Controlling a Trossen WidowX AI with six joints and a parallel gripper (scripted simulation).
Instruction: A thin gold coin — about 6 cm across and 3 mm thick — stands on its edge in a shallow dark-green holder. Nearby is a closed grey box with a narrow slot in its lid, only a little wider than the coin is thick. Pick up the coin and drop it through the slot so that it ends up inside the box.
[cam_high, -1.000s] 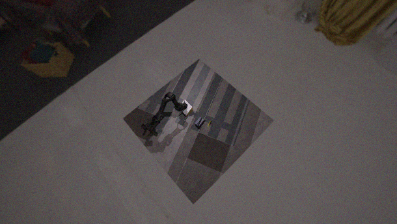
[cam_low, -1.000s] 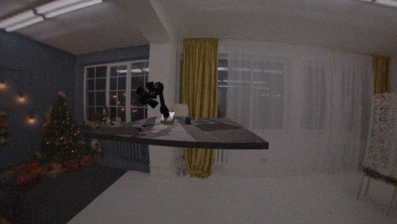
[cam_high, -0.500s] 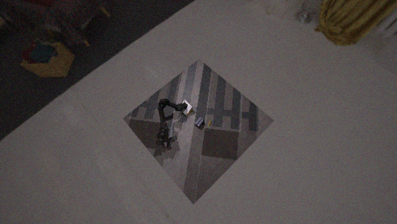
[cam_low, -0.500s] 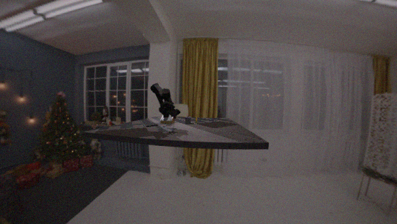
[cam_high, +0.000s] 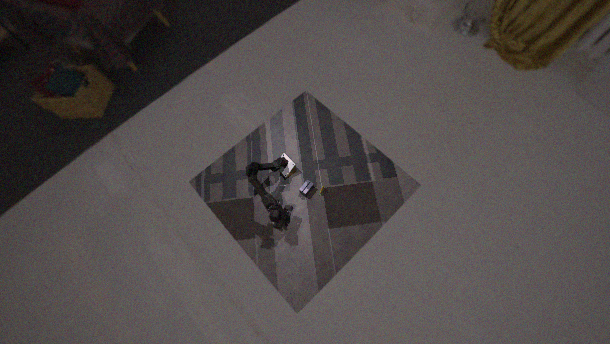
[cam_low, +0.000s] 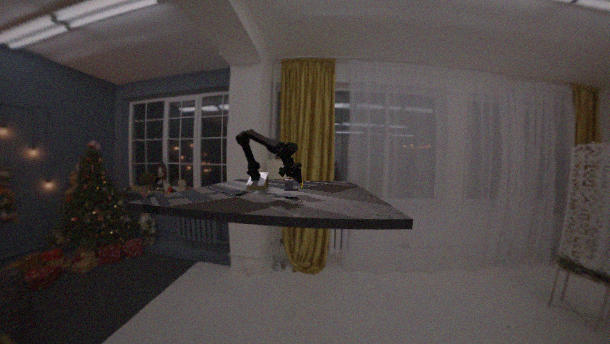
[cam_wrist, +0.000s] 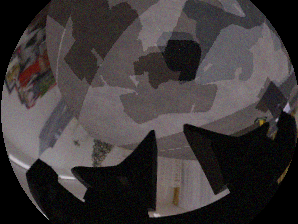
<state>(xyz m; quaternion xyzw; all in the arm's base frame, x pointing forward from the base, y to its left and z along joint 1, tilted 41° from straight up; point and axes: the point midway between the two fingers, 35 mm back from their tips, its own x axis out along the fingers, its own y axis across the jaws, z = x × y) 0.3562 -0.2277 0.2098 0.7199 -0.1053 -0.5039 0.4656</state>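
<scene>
Now: gripper tip 370 mm to the right of the gold coin, 50 mm above it and 20 mm past it.
</scene>
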